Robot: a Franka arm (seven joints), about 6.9 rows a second.
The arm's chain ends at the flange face. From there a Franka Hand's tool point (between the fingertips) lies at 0.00 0.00 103.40 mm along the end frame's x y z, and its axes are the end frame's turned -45 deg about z.
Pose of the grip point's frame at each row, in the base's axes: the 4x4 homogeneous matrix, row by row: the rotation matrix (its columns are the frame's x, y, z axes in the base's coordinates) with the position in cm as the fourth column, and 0 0 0 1 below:
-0.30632, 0.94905, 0.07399, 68.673; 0.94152, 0.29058, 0.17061, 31.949; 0.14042, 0.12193, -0.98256, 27.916; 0, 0, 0, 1
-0.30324, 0.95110, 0.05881, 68.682; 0.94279, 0.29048, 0.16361, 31.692; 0.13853, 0.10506, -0.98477, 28.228; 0, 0, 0, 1
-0.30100, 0.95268, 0.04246, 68.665; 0.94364, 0.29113, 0.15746, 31.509; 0.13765, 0.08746, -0.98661, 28.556; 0, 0, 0, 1
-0.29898, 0.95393, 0.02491, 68.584; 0.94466, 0.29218, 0.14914, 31.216; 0.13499, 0.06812, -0.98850, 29.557; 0, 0, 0, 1
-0.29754, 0.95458, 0.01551, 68.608; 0.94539, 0.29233, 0.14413, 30.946; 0.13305, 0.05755, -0.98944, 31.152; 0, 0, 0, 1
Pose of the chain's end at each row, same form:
0.45448, 0.88768, 0.07399, 67.908; 0.87123, -0.46028, 0.17061, 30.185; 0.18551, -0.01307, -0.98256, 38.076; 0, 0, 0, 1
0.45811, 0.88695, 0.05881, 68.074; 0.87205, -0.46125, 0.16361, 30.000; 0.17224, -0.02367, -0.98477, 38.411; 0, 0, 0, 1
0.46081, 0.88649, 0.04246, 68.226; 0.87311, -0.46139, 0.15746, 29.881; 0.15918, -0.03549, -0.98661, 38.758; 0, 0, 0, 1
0.46312, 0.88594, 0.02491, 68.326; 0.87458, -0.46137, 0.14914, 29.674; 0.14362, -0.04728, -0.98850, 39.778; 0, 0, 0, 1
0.46460, 0.88538, 0.01551, 68.448; 0.87520, -0.46178, 0.14413, 29.456; 0.13477, -0.05339, -0.98944, 41.383; 0, 0, 0, 1

